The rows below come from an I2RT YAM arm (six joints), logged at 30 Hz.
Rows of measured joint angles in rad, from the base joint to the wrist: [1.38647, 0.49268, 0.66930, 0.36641, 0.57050, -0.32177]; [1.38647, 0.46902, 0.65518, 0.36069, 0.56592, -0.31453]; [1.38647, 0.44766, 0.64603, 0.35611, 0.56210, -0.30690]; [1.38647, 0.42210, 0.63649, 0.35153, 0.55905, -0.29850]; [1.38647, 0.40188, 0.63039, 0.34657, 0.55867, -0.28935]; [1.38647, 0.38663, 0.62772, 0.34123, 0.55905, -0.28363]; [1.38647, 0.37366, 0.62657, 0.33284, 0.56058, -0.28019]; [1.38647, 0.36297, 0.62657, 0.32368, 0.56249, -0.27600]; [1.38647, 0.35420, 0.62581, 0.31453, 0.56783, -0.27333]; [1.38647, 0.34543, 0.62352, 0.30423, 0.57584, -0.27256]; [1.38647, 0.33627, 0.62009, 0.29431, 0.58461, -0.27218]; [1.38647, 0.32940, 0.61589, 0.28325, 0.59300, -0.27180]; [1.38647, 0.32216, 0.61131, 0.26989, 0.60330, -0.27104]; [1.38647, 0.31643, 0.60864, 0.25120, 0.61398, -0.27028]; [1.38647, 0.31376, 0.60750, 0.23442, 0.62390, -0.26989]
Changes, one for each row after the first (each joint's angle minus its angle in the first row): [0.00000, -0.02366, -0.01412, -0.00572, -0.00458, 0.00724]; [0.00000, -0.04502, -0.02327, -0.01030, -0.00840, 0.01487]; [0.00000, -0.07058, -0.03281, -0.01488, -0.01145, 0.02327]; [0.00000, -0.09080, -0.03891, -0.01984, -0.01183, 0.03242]; [0.00000, -0.10605, -0.04158, -0.02518, -0.01145, 0.03814]; [0.00000, -0.11902, -0.04273, -0.03357, -0.00992, 0.04158]; [0.00000, -0.12971, -0.04273, -0.04273, -0.00801, 0.04577]; [0.00000, -0.13848, -0.04349, -0.05188, -0.00267, 0.04844]; [0.00000, -0.14725, -0.04578, -0.06218, 0.00534, 0.04921]; [0.00000, -0.15641, -0.04921, -0.07210, 0.01411, 0.04959]; [0.00000, -0.16328, -0.05341, -0.08316, 0.02250, 0.04997]; [0.00000, -0.17052, -0.05799, -0.09652, 0.03280, 0.05073]; [0.00000, -0.17625, -0.06066, -0.11521, 0.04348, 0.05149]; [0.00000, -0.17892, -0.06180, -0.13199, 0.05340, 0.05188]
